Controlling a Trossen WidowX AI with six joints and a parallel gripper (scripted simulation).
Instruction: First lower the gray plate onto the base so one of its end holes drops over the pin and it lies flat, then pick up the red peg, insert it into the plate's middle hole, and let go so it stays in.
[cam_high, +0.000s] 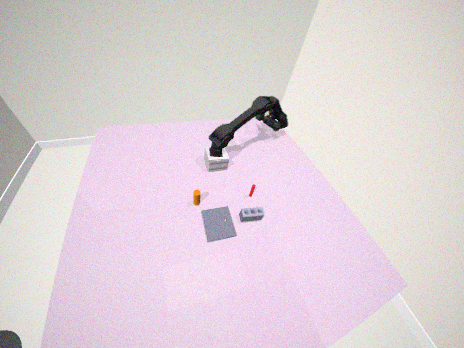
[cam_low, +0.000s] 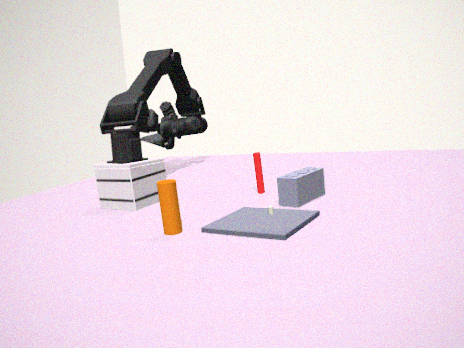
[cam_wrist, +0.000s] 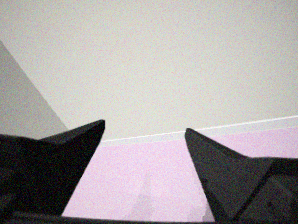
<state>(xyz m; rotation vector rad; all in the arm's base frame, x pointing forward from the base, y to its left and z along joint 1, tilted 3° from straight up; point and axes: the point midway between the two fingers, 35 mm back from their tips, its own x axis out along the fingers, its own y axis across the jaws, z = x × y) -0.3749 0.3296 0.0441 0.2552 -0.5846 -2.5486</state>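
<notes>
Now: the gray plate 73 cm ahead of my gripper tip, 18 cm to the right of it and 8 cm below it. From my gripper tip the other things lie so: gray base: 75 cm ahead, 31 cm to the right, 11 cm below; orange cylinder: 64 cm ahead, 41 cm to the right, 8 cm below; red peg: 61 cm ahead, 15 cm to the right, 8 cm below.
</notes>
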